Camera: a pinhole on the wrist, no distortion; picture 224 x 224 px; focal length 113.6 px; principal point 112.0 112.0 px. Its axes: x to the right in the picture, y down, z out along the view. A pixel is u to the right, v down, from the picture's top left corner.
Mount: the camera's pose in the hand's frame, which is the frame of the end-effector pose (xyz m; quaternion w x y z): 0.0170 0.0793 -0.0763 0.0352 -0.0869 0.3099 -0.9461
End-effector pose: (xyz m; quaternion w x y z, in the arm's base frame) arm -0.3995 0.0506 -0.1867 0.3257 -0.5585 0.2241 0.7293
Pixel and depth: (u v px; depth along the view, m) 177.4 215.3 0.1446
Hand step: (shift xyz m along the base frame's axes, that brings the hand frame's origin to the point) 0.1119 0.0556 0.0316
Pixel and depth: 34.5 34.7 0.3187
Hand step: -0.2993 0.1882 -0.2038
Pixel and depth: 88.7 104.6 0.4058
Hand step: -0.1046 0.2971 -0.0938
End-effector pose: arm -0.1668 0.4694 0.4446 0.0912 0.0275 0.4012 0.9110
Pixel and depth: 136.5 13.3 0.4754
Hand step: 0.0516 0.3246 0.4699
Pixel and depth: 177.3 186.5 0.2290
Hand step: 0.0983 0.1386 -0.1149
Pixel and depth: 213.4 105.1 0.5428
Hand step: 0.4449 0.4309 0.1109
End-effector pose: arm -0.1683 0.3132 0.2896 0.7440 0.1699 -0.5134 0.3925
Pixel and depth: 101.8 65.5 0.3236
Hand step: -0.1447 -0.1232 0.1989
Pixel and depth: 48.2 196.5 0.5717
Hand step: 0.4452 -0.2227 0.5151
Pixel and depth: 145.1 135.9 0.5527
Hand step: 0.0636 -0.4471 0.1514
